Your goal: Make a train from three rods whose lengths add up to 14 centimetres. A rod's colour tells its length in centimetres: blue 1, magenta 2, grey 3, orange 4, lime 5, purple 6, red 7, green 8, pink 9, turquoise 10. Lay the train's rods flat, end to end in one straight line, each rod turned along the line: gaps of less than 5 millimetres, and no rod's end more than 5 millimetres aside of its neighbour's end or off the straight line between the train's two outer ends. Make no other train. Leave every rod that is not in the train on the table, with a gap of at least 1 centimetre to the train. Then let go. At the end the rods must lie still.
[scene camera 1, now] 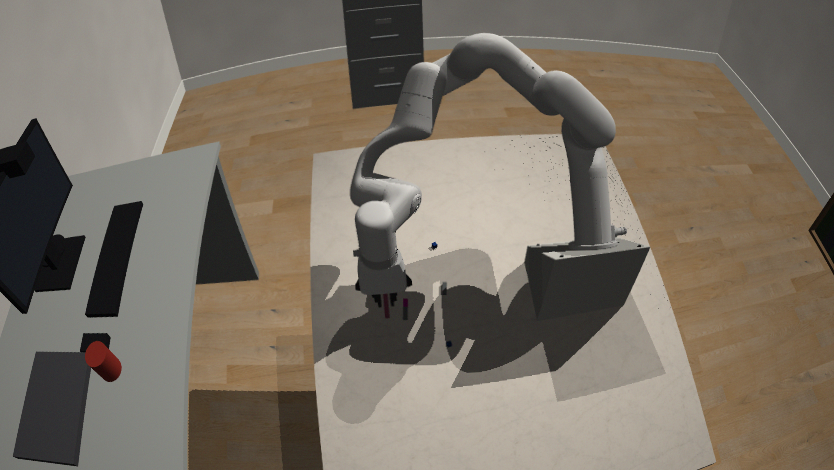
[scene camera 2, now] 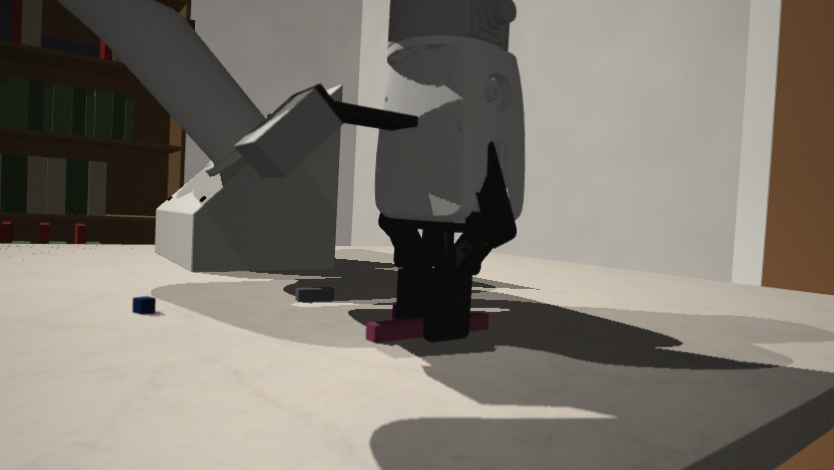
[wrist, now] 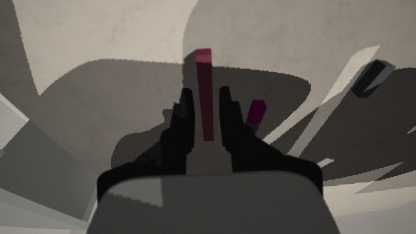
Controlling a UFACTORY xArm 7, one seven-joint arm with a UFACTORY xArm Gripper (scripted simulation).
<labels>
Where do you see a grey rod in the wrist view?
380, 70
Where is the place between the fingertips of my gripper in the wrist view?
At 206, 100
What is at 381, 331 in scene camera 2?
A pink rod.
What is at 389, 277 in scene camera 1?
My gripper.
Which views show my gripper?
Scene camera 1, scene camera 2 and the wrist view: all of them.
</labels>
